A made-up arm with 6 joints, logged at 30 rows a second.
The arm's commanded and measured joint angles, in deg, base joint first. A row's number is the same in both.
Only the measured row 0 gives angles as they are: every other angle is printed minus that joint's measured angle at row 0.
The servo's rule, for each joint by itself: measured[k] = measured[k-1] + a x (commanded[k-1-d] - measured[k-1]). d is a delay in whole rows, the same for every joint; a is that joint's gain. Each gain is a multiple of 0.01, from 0.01 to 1. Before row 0 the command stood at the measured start. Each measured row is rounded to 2 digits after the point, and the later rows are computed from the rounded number. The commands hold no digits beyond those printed.
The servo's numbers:
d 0
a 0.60 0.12 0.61 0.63 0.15 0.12
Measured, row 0:
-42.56 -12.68 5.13 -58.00 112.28 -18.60
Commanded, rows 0 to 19:
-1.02 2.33 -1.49 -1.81 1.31 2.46
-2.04 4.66 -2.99 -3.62 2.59 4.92
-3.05 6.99 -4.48 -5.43 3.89 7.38
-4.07 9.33 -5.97 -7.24 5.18 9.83
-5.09 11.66 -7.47 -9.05 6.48 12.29
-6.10 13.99 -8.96 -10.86 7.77 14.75
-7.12 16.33 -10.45 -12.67 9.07 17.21
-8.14 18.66 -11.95 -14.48 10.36 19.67
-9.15 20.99 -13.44 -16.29 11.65 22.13
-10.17 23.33 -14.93 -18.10 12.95 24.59
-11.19 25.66 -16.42 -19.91 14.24 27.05
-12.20 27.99 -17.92 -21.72 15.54 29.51
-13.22 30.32 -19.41 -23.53 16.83 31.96
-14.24 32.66 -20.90 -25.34 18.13 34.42
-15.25 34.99 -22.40 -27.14 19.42 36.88
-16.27 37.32 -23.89 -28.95 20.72 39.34
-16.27 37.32 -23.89 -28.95 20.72 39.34
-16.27 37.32 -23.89 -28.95 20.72 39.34
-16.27 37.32 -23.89 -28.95 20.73 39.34
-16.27 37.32 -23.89 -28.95 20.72 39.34
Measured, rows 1 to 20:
-0.61 0.28 -0.91 -1.14 0.20 0.30
-1.47 0.81 -2.18 -2.70 0.56 0.85
-2.42 1.55 -3.58 -4.42 1.06 1.63
-3.41 2.48 -5.04 -6.20 1.68 2.61
-4.42 3.58 -6.52 -8.00 2.40 3.77
-5.43 4.83 -8.01 -9.80 3.21 5.09
-6.44 6.21 -9.50 -11.61 4.09 6.54
-7.46 7.70 -10.99 -13.42 5.03 8.12
-8.47 9.29 -12.48 -15.23 6.02 9.80
-9.49 10.97 -13.97 -17.04 7.06 11.57
-10.51 12.73 -15.46 -18.85 8.14 13.43
-11.52 14.56 -16.96 -20.66 9.25 15.36
-12.54 16.45 -18.45 -22.47 10.39 17.35
-13.56 18.40 -19.94 -24.28 11.55 19.40
-14.57 20.39 -21.44 -26.08 12.73 21.50
-15.59 22.42 -22.93 -27.89 13.93 23.64
-16.00 24.21 -23.52 -28.56 14.95 25.52
-16.16 25.78 -23.75 -28.81 15.82 27.18
-16.23 27.16 -23.84 -28.90 16.56 28.64
-16.25 28.38 -23.87 -28.93 17.18 29.92

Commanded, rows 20 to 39:
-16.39 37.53 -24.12 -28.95 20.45 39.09
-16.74 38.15 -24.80 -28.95 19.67 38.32
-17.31 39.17 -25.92 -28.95 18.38 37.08
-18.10 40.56 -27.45 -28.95 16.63 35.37
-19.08 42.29 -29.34 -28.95 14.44 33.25
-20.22 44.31 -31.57 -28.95 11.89 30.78
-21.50 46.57 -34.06 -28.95 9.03 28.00
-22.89 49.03 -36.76 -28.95 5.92 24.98
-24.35 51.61 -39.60 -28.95 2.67 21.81
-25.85 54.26 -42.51 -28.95 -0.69 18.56
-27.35 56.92 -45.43 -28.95 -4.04 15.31
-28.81 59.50 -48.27 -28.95 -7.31 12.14
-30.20 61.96 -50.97 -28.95 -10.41 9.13
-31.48 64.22 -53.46 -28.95 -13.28 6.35
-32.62 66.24 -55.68 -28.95 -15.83 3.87
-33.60 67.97 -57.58 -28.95 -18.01 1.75
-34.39 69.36 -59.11 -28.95 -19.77 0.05
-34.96 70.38 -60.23 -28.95 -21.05 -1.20
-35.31 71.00 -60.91 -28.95 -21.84 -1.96
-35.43 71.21 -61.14 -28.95 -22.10 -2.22
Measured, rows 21 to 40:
-16.33 29.48 -24.02 -28.94 17.67 31.02
-16.58 30.52 -24.50 -28.95 17.97 31.90
-17.02 31.56 -25.37 -28.95 18.03 32.52
-17.67 32.64 -26.64 -28.95 17.82 32.86
-18.52 33.80 -28.29 -28.95 17.31 32.91
-19.54 35.06 -30.29 -28.95 16.50 32.65
-20.72 36.44 -32.59 -28.95 15.38 32.09
-22.02 37.95 -35.13 -28.95 13.96 31.24
-23.42 39.59 -37.86 -28.95 12.27 30.11
-24.88 41.35 -40.70 -28.95 10.33 28.72
-26.36 43.22 -43.59 -28.95 8.17 27.11
-27.83 45.17 -46.44 -28.95 5.85 25.31
-29.25 47.18 -49.20 -28.95 3.41 23.37
-30.59 49.22 -51.80 -28.95 0.91 21.33
-31.81 51.26 -54.17 -28.95 -1.60 19.23
-32.88 53.27 -56.25 -28.95 -4.06 17.13
-33.79 55.20 -57.99 -28.95 -6.42 15.08
-34.49 57.02 -59.36 -28.95 -8.61 13.13
-34.98 58.70 -60.31 -28.95 -10.59 11.32
-35.25 60.20 -60.82 -28.95 -12.32 9.70

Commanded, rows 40 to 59:
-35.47 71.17 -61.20 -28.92 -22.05 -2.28
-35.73 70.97 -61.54 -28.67 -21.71 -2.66
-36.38 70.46 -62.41 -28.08 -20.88 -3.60
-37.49 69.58 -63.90 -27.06 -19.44 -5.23
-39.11 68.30 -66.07 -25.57 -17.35 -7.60
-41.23 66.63 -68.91 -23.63 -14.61 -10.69
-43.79 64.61 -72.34 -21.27 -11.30 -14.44
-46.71 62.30 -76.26 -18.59 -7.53 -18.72
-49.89 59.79 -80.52 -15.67 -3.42 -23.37
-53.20 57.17 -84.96 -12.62 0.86 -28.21
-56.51 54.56 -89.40 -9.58 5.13 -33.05
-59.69 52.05 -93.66 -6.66 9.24 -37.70
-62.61 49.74 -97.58 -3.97 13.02 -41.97
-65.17 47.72 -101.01 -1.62 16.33 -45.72
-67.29 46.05 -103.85 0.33 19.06 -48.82
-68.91 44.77 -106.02 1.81 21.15 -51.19
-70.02 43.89 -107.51 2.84 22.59 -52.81
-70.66 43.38 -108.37 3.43 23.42 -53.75
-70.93 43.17 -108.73 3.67 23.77 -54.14
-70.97 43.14 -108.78 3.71 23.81 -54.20
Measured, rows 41 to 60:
-35.38 61.52 -61.05 -28.93 -13.78 8.26
-35.59 62.65 -61.35 -28.77 -14.97 6.95
-36.06 63.59 -62.00 -28.34 -15.86 5.68
-36.92 64.31 -63.16 -27.53 -16.40 4.37
-38.23 64.79 -64.94 -26.30 -16.54 2.93
-40.03 65.01 -67.36 -24.62 -16.25 1.30
-42.29 64.96 -70.40 -22.51 -15.51 -0.59
-44.94 64.64 -73.97 -20.04 -14.31 -2.77
-47.91 64.06 -77.97 -17.29 -12.68 -5.24
-51.08 63.23 -82.23 -14.35 -10.65 -8.00
-54.34 62.19 -86.60 -11.34 -8.28 -11.01
-57.55 60.97 -90.91 -8.39 -5.65 -14.21
-60.59 59.62 -94.98 -5.61 -2.85 -17.54
-63.34 58.19 -98.66 -3.10 0.03 -20.92
-65.71 56.73 -101.83 -0.94 2.88 -24.27
-67.63 55.29 -104.39 0.79 5.62 -27.50
-69.06 53.92 -106.29 2.08 8.17 -30.54
-70.02 52.66 -107.56 2.93 10.46 -33.33
-70.57 51.52 -108.27 3.40 12.46 -35.83
-70.81 50.51 -108.58 3.60 14.16 -38.03

